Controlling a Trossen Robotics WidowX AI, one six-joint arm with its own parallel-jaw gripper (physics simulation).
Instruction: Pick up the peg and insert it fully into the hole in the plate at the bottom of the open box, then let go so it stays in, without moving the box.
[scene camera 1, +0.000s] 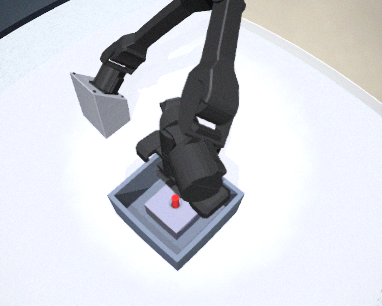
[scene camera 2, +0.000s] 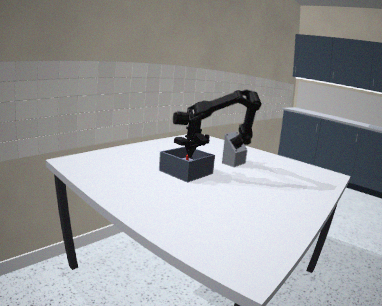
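The red peg stands about upright at the middle of the pale plate, with its upper part showing above the plate's surface. How deep it sits in the hole cannot be seen. The plate lies at the bottom of the open blue-grey box. My gripper points down into the box, right beside the peg, on its arm-base side in scene camera 1. Its fingers are shut with nothing between them. The fingertips are largely hidden behind the gripper body in scene camera 1.
The box walls surround the plate and the lowered fingers. The grey wedge-shaped arm mount stands on the white table, apart from the box. The arm arches from the mount over the box.
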